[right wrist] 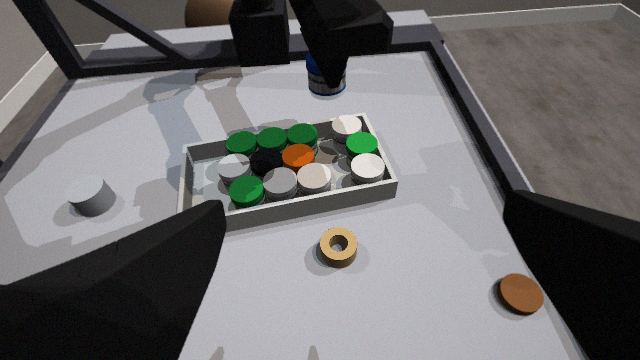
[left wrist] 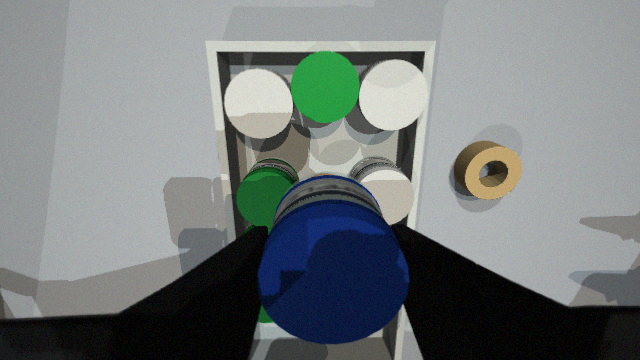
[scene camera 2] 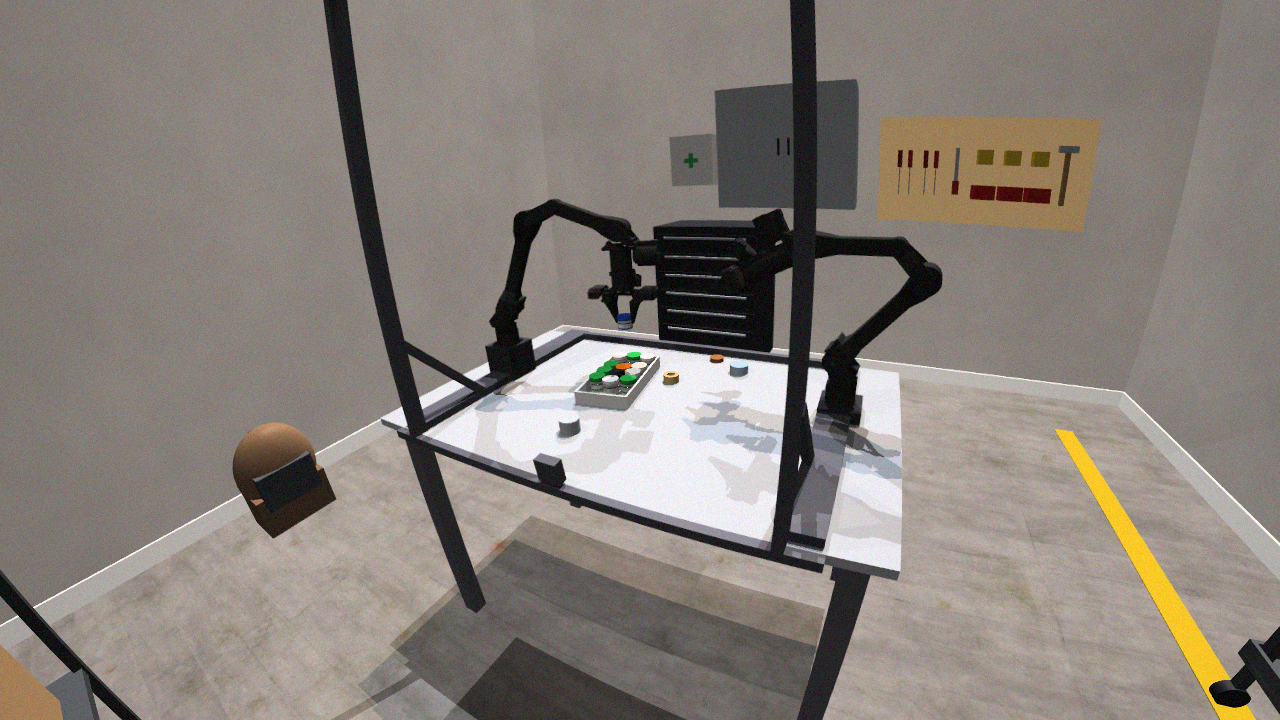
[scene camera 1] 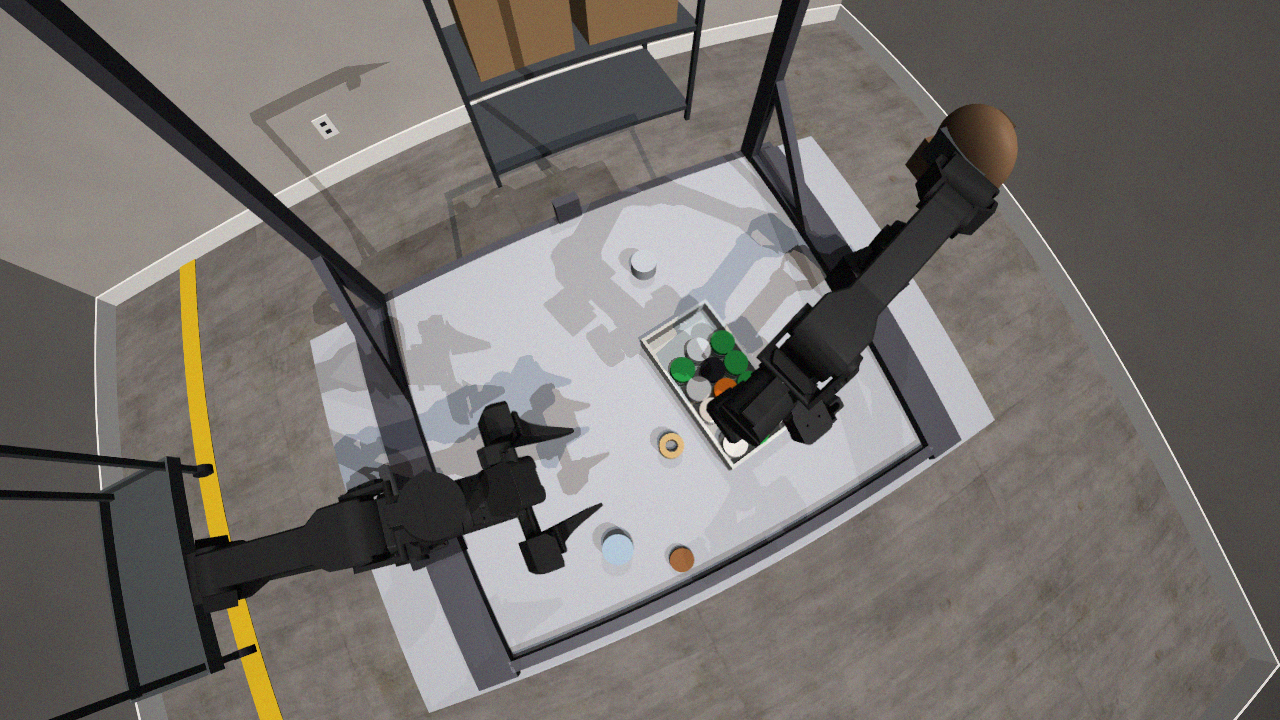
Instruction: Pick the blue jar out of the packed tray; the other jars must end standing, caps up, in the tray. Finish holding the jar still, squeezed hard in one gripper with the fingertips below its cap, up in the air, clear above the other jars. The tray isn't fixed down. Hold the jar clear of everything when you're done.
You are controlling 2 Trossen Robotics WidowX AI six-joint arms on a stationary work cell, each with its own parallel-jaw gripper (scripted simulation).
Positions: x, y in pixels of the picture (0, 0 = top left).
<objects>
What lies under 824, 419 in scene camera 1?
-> My left gripper.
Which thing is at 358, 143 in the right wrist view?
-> A green jar.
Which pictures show my right gripper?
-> The right wrist view, scene camera 2 and scene camera 1 only.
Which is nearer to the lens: the blue jar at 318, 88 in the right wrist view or the green jar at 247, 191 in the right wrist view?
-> The blue jar.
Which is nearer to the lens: the blue jar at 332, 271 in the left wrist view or the green jar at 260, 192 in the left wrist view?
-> The blue jar.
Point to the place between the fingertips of my left gripper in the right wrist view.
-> At 328, 75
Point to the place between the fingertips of my right gripper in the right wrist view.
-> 362, 208
</objects>
